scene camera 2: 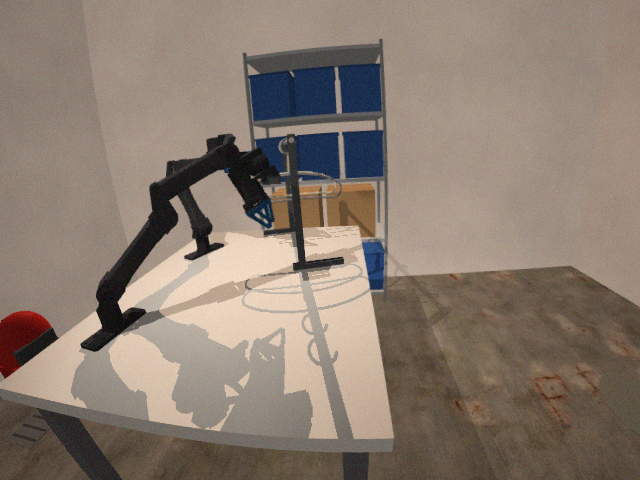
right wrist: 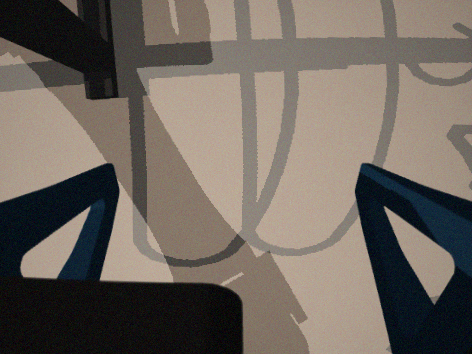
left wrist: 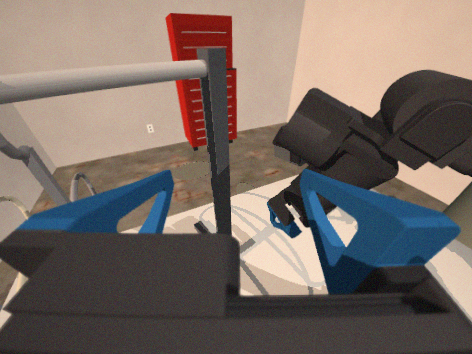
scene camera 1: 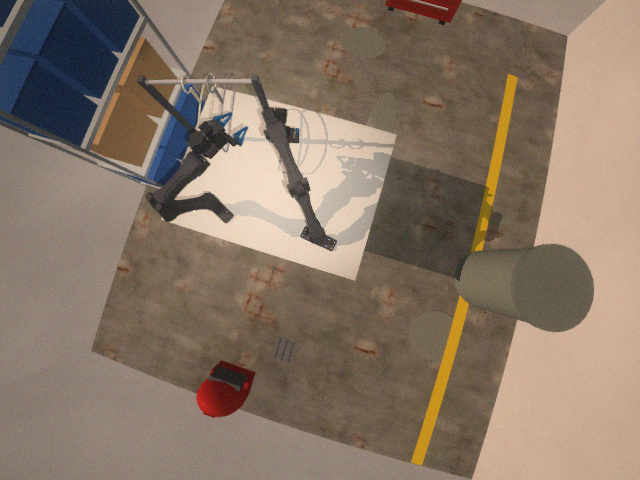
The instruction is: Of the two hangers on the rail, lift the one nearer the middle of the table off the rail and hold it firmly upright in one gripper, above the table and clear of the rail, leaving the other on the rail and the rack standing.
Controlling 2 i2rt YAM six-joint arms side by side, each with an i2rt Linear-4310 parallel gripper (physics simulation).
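A grey hanger (scene camera 1: 218,94) (left wrist: 83,176) hangs on the rail (scene camera 1: 233,81) (left wrist: 110,78), nearer the table's middle than the cream hanger (scene camera 1: 190,90), which hangs farther left. In scene camera 2 their wire loops overlap. The rack (scene camera 1: 260,94) (scene camera 2: 297,206) (left wrist: 218,125) stands upright. My left gripper (scene camera 1: 239,120) (left wrist: 236,176) is open and empty, close to the hangers on the arms' side; in scene camera 2 it is mostly hidden behind the right arm. My right gripper (scene camera 1: 296,135) (scene camera 2: 266,222) (left wrist: 289,211) (right wrist: 237,177) is open and empty, pointing down above the table beside the rack's near post.
The white table (scene camera 1: 289,242) (scene camera 2: 206,397) carries both arm bases and shadows of the hangers, rail and arms. The right arm's forearm passes close to the rack's post. A shelf unit (scene camera 2: 383,155) with blue and brown boxes stands beyond the table's far end.
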